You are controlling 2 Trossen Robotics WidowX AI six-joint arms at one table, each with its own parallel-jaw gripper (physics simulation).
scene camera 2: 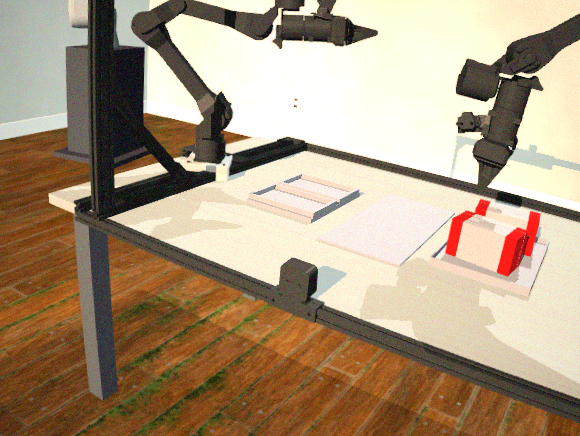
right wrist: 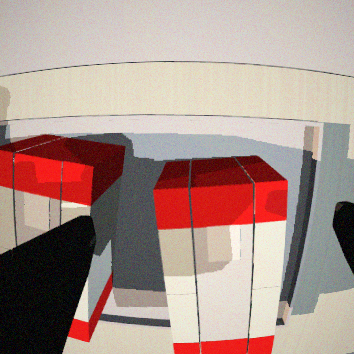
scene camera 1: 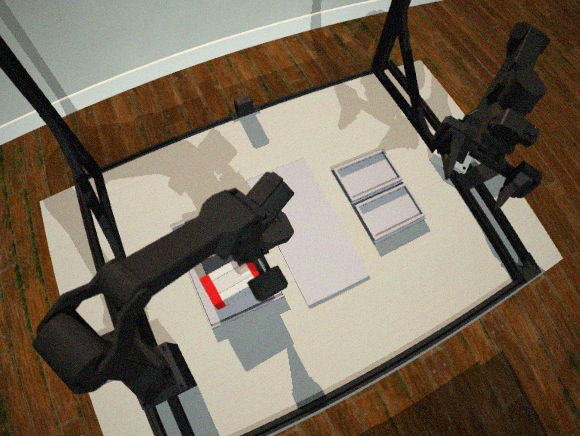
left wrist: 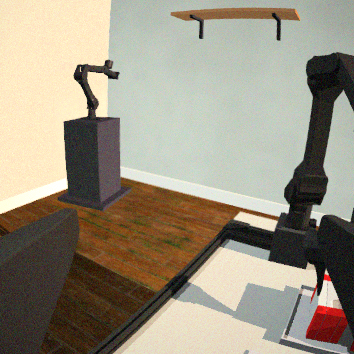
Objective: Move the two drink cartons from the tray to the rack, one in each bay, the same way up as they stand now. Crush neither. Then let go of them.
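Where they show: left gripper, fingertip midpoint: point(scene camera 2: 375, 32) point(scene camera 1: 472, 193) point(left wrist: 203, 225); right gripper, fingertip midpoint: point(scene camera 2: 483, 186) point(right wrist: 218, 222) point(scene camera 1: 254, 258); left arm's base, origin of the base link: point(scene camera 2: 208, 159); right arm's base, origin of the base link: point(scene camera 1: 154, 375) point(left wrist: 296, 223).
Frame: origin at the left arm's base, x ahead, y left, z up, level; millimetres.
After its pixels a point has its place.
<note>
Two white drink cartons with red ends lie side by side in the grey tray point(scene camera 1: 238, 303) @[x 642, y -258, z -30 mm] point(scene camera 2: 461, 266) @[x 488, y -430, z -20 mm] point(left wrist: 293, 316) @[x 631, y -229, z -30 mm] point(right wrist: 218, 144) @[x 552, y -254, z -30 mm]. My right gripper point(scene camera 1: 257, 269) @[x 558, y -267, z 74 mm] point(scene camera 2: 487, 182) @[x 558, y -267, z 74 mm] point(right wrist: 218, 222) @[x 558, y -267, z 74 mm] is open and hangs just above one carton point(scene camera 1: 229, 278) @[x 616, y -292, z 37 mm] point(scene camera 2: 483, 208) @[x 559, y -289, z 38 mm] point(right wrist: 225, 281) @[x 606, y -285, z 38 mm], with a finger on either side. The other carton point(scene camera 2: 480, 244) @[x 526, y -396, z 9 mm] point(right wrist: 46, 165) @[x 507, y -331, z 38 mm] lies beside it, hidden under the arm in scene camera 1. One red carton end point(left wrist: 326, 324) @[x 560, y -258, z 13 mm] shows in the left wrist view. The two-bay rack point(scene camera 1: 378, 189) @[x 227, y -130, z -17 mm] point(scene camera 2: 288, 208) @[x 194, y -223, z -22 mm] stands empty. My left gripper point(scene camera 1: 474, 186) @[x 350, y 0, z 325 mm] point(scene camera 2: 366, 32) @[x 350, y 0, z 325 mm] point(left wrist: 203, 225) @[x 350, y 0, z 325 mm] is open, high above its base.
A pale flat mat point(scene camera 1: 323, 242) @[x 416, y -176, z -32 mm] point(scene camera 2: 388, 227) @[x 391, y -253, z -32 mm] point(right wrist: 175, 31) @[x 469, y -239, z -32 mm] lies between tray and rack. Small black blocks point(scene camera 1: 243, 105) @[x 224, y -540, z 13 mm] point(scene camera 2: 298, 281) @[x 213, y -562, z -1 mm] sit on the table's edges. Black frame posts point(scene camera 1: 394, 35) @[x -143, y -299, z 129 mm] point(scene camera 2: 100, 108) @[x -147, y -323, z 169 mm] rise at the corners. A pedestal point(left wrist: 92, 158) stands on the floor.
</note>
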